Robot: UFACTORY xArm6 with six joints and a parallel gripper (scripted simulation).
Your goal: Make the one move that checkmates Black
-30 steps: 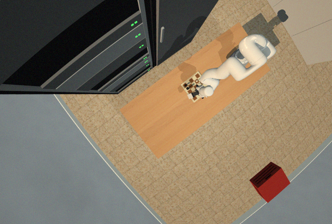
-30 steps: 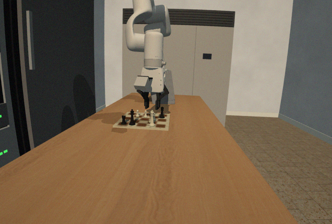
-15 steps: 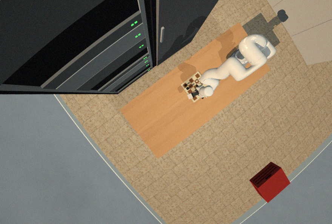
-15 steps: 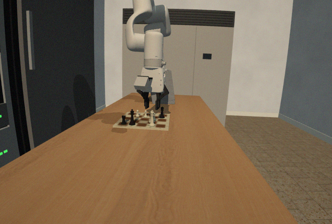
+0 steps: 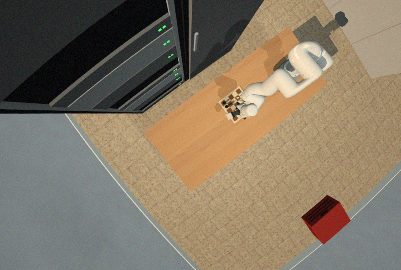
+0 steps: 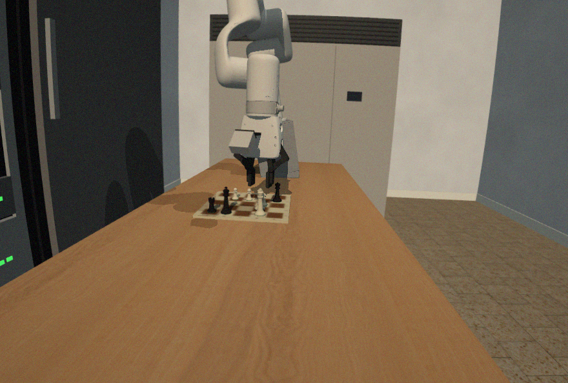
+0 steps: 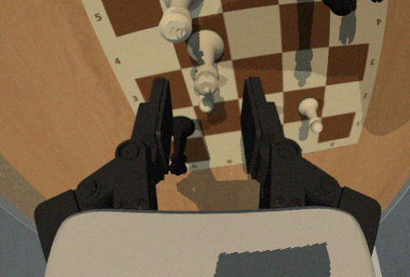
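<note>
Right now the tall white piece is 40 mm ahead of my hand and 50 mm below it. Round my hand: black chess piece: 30 mm ahead, 80 mm to the right, 50 mm below; chessboard: 40 mm behind, 30 mm to the right, 80 mm below.
</note>
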